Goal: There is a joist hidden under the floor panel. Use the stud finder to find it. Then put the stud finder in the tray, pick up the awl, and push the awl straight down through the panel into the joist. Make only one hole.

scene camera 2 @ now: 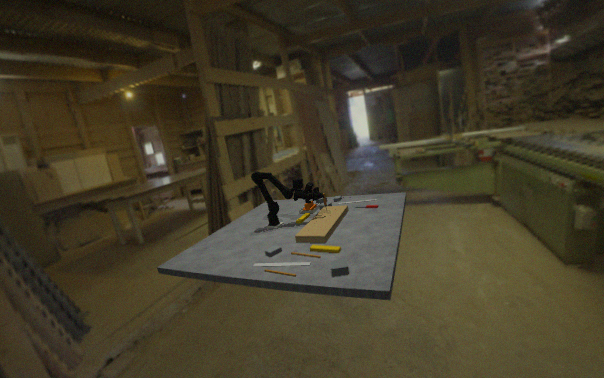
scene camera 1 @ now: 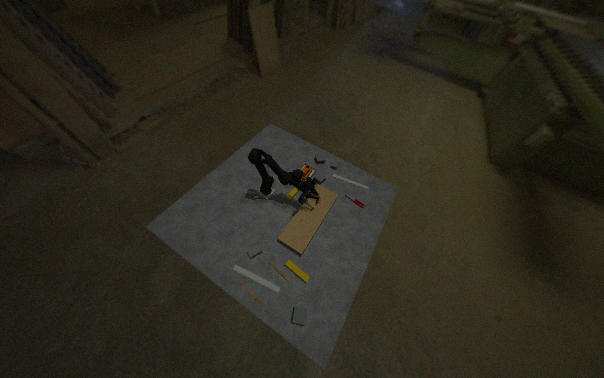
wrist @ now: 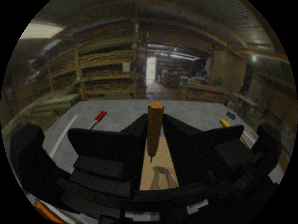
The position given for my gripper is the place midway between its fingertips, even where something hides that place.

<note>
My gripper (wrist: 154,117) holds an awl (wrist: 155,109).
</note>
